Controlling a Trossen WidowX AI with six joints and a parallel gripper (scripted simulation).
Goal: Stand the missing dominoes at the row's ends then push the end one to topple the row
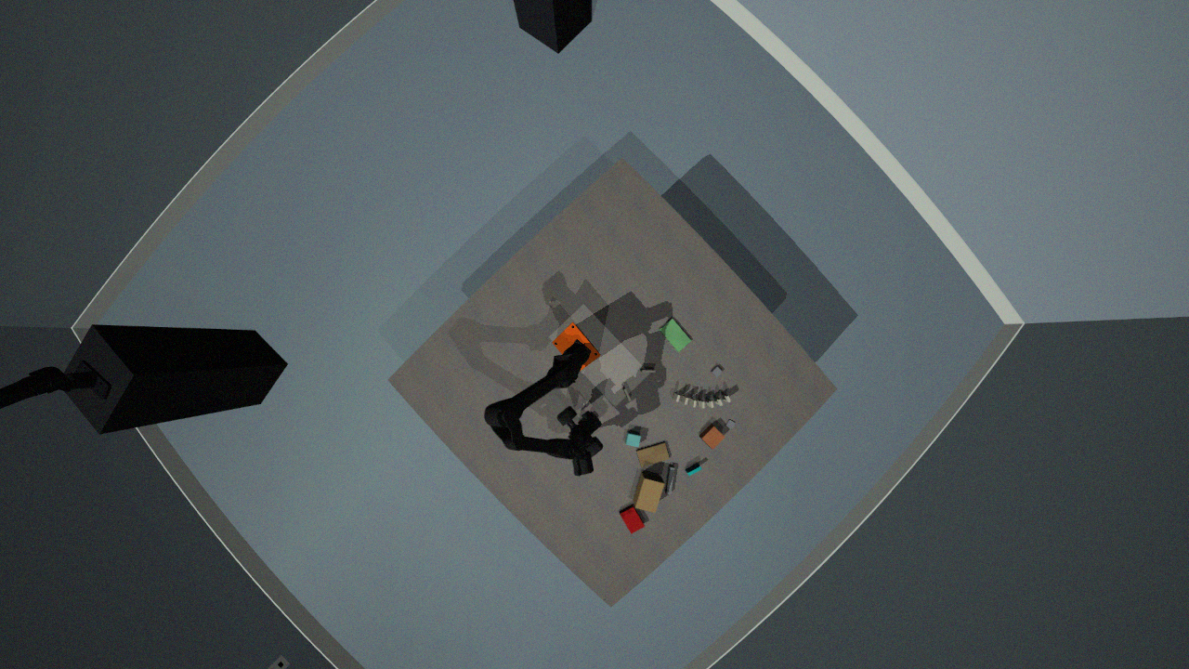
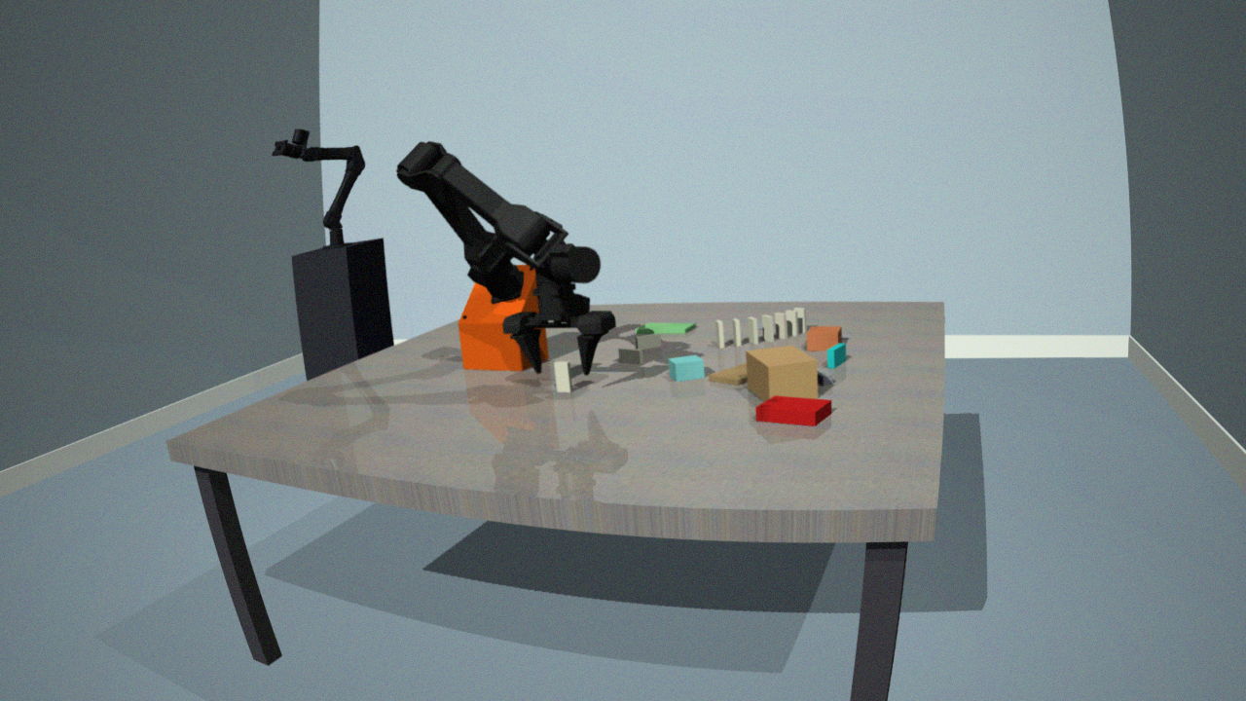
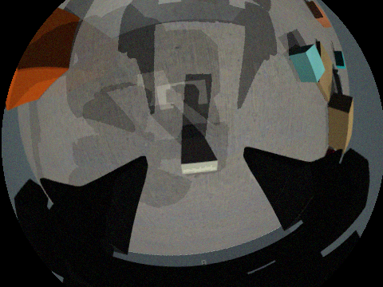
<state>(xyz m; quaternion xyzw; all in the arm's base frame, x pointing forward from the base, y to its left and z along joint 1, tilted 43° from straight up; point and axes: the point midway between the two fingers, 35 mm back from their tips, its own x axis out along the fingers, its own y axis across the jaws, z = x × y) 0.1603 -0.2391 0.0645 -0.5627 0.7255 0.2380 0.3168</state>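
My gripper tip is 49 cm to the right of the flat green block, 7 cm short of it and 3 cm above it. Also, from my gripper tip: tan box 37 cm ahead, 4 cm to the right; cyan block 19 cm ahead, 8 cm to the left, 2 cm below; flat tan slab 29 cm ahead, 8 cm to the left, 3 cm below.
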